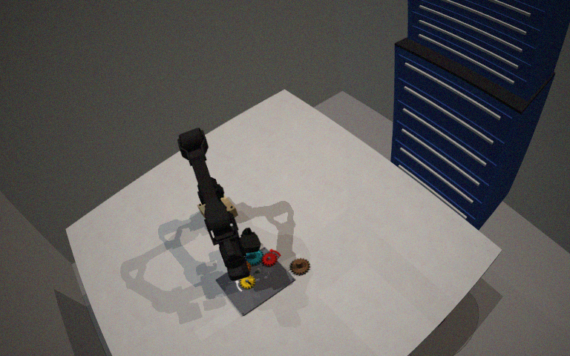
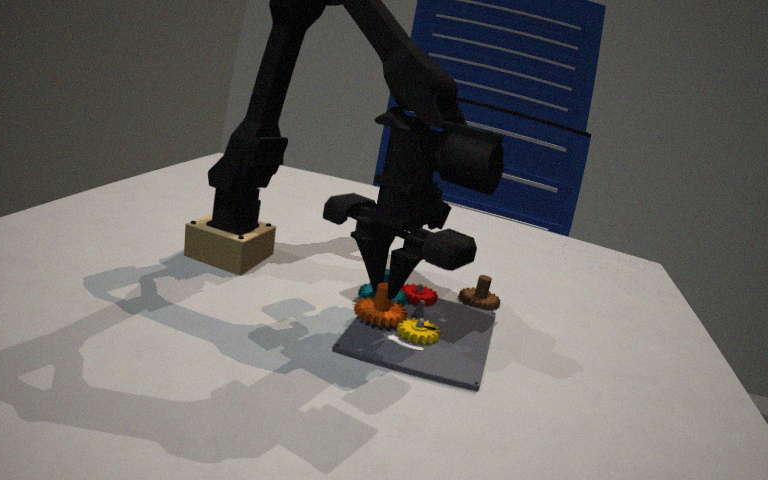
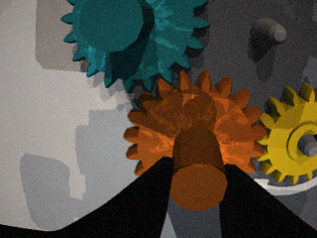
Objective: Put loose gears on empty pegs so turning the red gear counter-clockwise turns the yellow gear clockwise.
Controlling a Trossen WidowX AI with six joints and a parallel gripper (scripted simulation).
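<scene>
Right now the orange gear is 1 cm below my gripper tip. Round my gripper tip: teal gear (6 cm to the left, 2 cm below, 1 cm behind); red gear (9 cm to the left, 3 cm below, 3 cm ahead); yellow gear (5 cm ahead, 3 cm below, 1 cm to the right).
</scene>
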